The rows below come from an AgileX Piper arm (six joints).
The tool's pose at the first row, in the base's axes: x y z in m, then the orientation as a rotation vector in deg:
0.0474, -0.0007, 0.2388, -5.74, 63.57, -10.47
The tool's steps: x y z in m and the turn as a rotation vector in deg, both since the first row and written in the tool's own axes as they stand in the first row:
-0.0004, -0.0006, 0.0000, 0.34, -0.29, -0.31
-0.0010, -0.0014, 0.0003, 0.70, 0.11, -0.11
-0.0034, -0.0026, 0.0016, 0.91, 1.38, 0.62
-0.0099, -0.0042, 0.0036, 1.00, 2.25, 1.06
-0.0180, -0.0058, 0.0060, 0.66, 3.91, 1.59
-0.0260, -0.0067, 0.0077, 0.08, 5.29, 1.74
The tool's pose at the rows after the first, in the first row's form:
0.0472, -0.0012, 0.2393, -5.63, 63.24, -10.92
0.0471, -0.0019, 0.2401, -5.17, 63.60, -10.96
0.0471, -0.0026, 0.2429, -4.47, 64.87, -10.51
0.0459, -0.0029, 0.2498, -4.07, 65.74, -10.22
0.0444, -0.0029, 0.2583, -3.93, 67.44, -9.67
0.0424, -0.0023, 0.2662, -4.25, 68.88, -9.30

